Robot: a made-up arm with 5 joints.
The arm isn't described. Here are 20 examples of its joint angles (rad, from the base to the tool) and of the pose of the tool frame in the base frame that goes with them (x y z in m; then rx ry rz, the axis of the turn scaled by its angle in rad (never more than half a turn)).
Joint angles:
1: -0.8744 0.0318 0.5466 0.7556 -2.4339
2: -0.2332 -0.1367 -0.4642 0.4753 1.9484
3: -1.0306 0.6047 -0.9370 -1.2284 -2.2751
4: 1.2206 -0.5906 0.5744 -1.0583 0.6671
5: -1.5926 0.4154 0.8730 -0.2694 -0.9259
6: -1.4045 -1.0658 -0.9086 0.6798 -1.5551
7: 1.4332 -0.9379 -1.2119 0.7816 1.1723
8: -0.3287 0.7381 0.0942 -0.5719 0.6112
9: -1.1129 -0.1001 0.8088 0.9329 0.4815
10: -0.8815 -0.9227 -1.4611 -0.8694 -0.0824
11: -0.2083 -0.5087 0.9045 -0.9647 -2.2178
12: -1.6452 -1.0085 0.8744 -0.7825 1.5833
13: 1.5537 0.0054 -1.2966 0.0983 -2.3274
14: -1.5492 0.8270 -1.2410 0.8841 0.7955
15: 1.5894 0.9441 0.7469 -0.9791 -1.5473
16: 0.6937 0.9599 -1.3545 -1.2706 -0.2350
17: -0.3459 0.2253 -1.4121 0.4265 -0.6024
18: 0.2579 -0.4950 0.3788 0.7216 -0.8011
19: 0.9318 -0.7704 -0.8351 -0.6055 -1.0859
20: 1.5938 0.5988 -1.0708 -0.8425 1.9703
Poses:
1: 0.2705 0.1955 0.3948 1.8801 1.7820 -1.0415
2: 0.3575 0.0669 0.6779 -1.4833 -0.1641 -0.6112
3: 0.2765 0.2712 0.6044 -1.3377 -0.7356 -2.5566
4: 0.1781 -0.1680 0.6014 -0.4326 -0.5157 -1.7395
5: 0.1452 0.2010 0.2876 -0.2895 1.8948 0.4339
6: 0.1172 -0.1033 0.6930 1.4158 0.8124 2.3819
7: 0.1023 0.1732 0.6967 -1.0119 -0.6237 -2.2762
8: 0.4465 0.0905 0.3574 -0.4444 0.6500 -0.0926
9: 0.2503 0.1908 0.3796 -1.5373 1.5490 0.4420
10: 0.0089 -0.1856 0.6059 1.4720 -2.3450 0.8158
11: 0.3518 0.0656 0.4944 2.1244 0.6488 1.2566
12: 0.1251 0.1331 0.6028 -0.1437 -0.9202 0.3942
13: 0.1537 -0.1228 0.7379 1.1280 -0.9008 0.5844
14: 0.1593 0.3532 0.5444 -1.0648 0.2399 1.0304
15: 0.1312 -0.1666 0.2221 2.4536 -0.5794 -1.2033
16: 0.3490 -0.2033 0.5748 0.1611 -1.1338 -0.3507
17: 0.3131 0.0482 0.7094 0.8591 0.0911 0.5609
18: 0.3379 -0.0658 0.5326 1.2394 1.0728 -0.5721
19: 0.0871 0.0507 0.7406 -0.0072 -1.2153 0.5007
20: 0.1383 -0.2559 0.6320 1.5079 -0.0168 2.5160
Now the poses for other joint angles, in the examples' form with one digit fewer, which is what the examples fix.
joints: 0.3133 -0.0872 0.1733 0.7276 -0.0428
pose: 0.387 -0.102 0.500 0.457 1.347 -0.672
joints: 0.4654 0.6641 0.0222 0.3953 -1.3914
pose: 0.391 -0.128 0.328 2.053 1.099 -1.021
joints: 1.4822 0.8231 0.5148 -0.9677 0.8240
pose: 0.141 -0.252 0.296 0.114 1.101 -1.748
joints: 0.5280 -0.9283 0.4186 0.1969 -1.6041
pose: 0.269 -0.072 0.610 1.799 0.005 0.158
